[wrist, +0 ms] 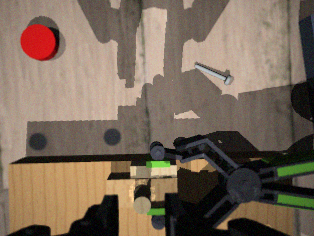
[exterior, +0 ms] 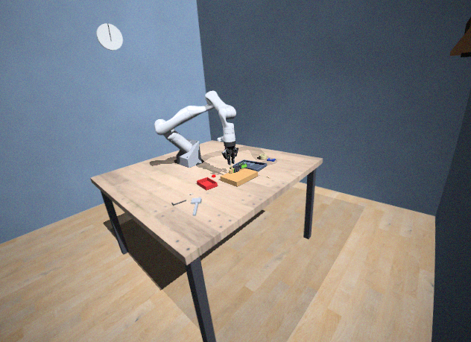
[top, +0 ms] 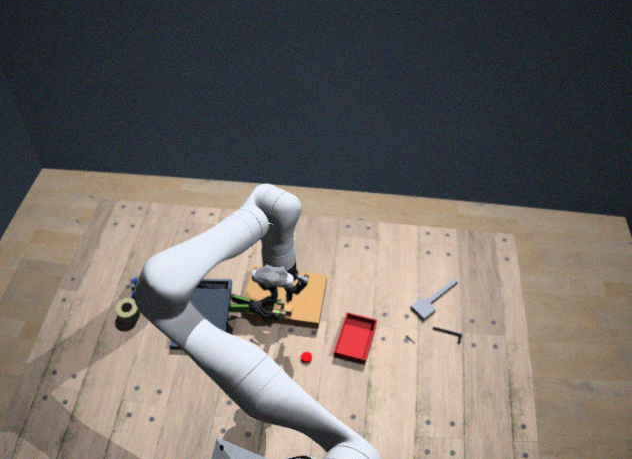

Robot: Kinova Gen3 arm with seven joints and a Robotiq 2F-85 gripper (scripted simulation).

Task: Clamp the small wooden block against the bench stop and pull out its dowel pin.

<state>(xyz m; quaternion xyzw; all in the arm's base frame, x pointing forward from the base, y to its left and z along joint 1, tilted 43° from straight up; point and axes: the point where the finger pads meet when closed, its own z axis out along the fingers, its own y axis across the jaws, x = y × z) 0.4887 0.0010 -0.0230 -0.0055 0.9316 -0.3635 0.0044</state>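
The dowel pin lies 5 cm below my hand. The rest, counted from my hand: bench board 5 cm ahead, 1 cm to the left, 8 cm below; then wooden block 7 cm below; then red disc 10 cm behind, 8 cm to the right, 10 cm below.
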